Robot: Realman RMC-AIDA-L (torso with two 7-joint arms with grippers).
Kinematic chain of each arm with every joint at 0, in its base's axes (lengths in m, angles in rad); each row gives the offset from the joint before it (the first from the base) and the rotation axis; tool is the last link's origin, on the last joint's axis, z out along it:
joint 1: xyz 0 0 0.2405 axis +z
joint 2: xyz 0 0 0 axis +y
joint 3: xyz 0 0 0.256 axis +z
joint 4: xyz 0 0 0 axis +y
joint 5: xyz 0 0 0.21 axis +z
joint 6: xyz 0 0 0 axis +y
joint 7: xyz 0 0 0.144 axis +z
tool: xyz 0 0 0
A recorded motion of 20 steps. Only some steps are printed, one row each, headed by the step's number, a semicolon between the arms.
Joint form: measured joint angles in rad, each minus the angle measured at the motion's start. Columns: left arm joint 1, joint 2, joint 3, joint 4, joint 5, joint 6, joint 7; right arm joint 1, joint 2, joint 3, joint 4, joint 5, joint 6, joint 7.
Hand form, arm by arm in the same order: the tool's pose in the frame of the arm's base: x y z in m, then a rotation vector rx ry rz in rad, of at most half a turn. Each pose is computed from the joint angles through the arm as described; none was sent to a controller.
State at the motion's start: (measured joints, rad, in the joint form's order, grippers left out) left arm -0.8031 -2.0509 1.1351 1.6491 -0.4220 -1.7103 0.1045; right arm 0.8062 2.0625 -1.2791 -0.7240 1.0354 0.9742 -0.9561
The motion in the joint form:
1: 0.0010 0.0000 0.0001 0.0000 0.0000 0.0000 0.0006; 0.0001 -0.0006 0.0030 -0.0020 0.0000 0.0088 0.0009
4: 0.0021 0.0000 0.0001 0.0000 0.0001 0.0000 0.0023; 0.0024 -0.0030 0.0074 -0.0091 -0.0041 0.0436 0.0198
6: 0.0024 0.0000 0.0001 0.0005 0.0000 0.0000 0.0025; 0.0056 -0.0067 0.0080 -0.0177 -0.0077 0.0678 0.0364
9: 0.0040 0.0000 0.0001 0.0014 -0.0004 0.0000 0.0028; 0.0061 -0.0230 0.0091 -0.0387 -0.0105 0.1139 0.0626
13: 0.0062 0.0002 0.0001 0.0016 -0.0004 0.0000 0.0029; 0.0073 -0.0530 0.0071 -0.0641 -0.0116 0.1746 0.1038
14: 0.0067 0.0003 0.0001 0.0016 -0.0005 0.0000 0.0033; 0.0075 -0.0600 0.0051 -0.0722 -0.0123 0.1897 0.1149
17: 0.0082 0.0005 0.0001 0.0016 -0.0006 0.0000 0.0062; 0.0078 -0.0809 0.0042 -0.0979 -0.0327 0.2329 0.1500
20: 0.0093 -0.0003 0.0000 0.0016 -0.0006 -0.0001 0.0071; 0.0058 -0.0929 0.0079 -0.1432 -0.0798 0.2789 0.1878
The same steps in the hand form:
1: -0.0909 0.3897 0.0969 -2.1604 -1.1675 0.0877; 0.1721 0.4255 -0.0510 -2.5925 0.9156 0.1584
4: -0.0914 0.3896 0.0970 -2.1607 -1.1669 0.0890; 0.1702 0.4229 -0.0503 -2.6126 0.9397 0.1539
6: -0.0914 0.3896 0.0970 -2.1608 -1.1665 0.0888; 0.1678 0.4219 -0.0487 -2.6257 0.9518 0.1489
9: -0.0918 0.3894 0.0971 -2.1604 -1.1671 0.0887; 0.1660 0.4212 -0.0412 -2.6424 0.9675 0.1371
13: -0.0926 0.3892 0.0972 -2.1590 -1.1690 0.0897; 0.1653 0.4212 -0.0285 -2.6565 0.9953 0.1128
14: -0.0928 0.3891 0.0972 -2.1590 -1.1691 0.0900; 0.1647 0.4210 -0.0255 -2.6606 1.0005 0.1052
17: -0.0934 0.3890 0.0973 -2.1598 -1.1675 0.0920; 0.1653 0.4210 -0.0154 -2.6625 1.0120 0.0645
20: -0.0938 0.3888 0.0970 -2.1603 -1.1683 0.0926; 0.1646 0.4205 -0.0057 -2.6593 1.0036 0.0054

